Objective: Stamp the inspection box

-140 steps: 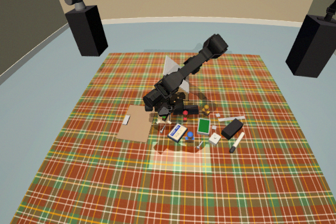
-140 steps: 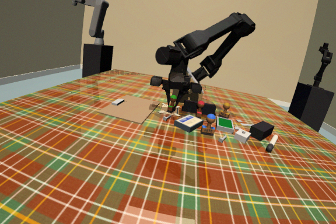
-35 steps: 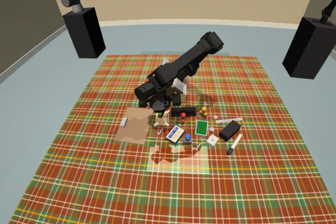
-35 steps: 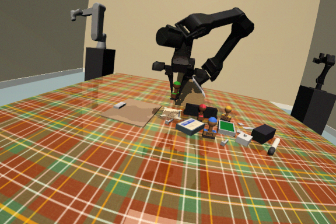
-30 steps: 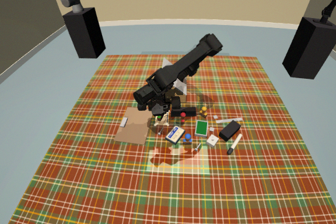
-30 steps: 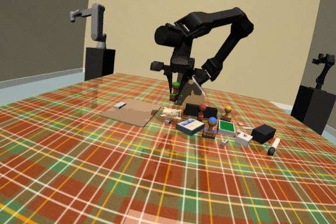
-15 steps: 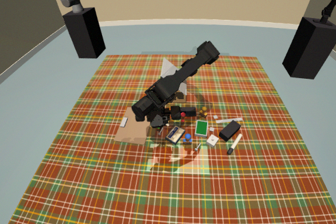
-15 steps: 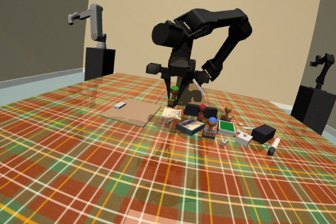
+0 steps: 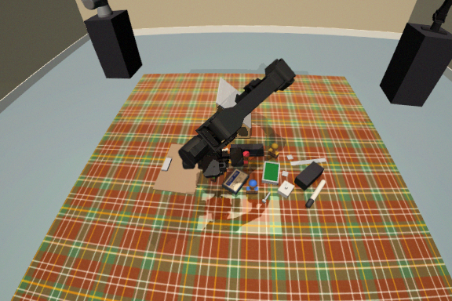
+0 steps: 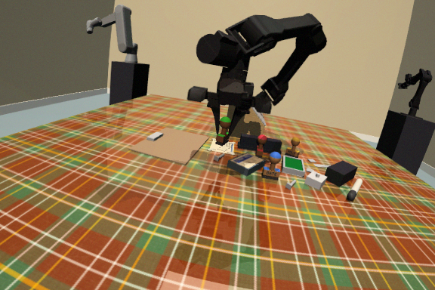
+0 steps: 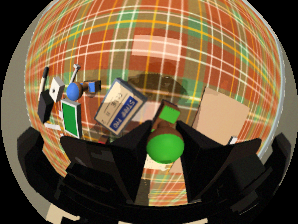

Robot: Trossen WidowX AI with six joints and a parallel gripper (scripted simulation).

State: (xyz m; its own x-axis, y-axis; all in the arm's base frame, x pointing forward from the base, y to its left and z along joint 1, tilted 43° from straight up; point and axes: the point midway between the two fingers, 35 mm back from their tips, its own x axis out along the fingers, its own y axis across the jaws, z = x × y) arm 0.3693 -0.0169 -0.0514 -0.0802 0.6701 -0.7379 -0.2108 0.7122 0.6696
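My gripper tip is 3 cm past the blue-topped pad box, 7 cm to the right of it and 7 cm above it. From my gripper tip the other things lie so: blue stamp: 1 cm ahead, 13 cm to the left, 6 cm below; then white card: 13 cm behind, 2 cm to the right, 8 cm below; then green stamp: right at my gripper tip.
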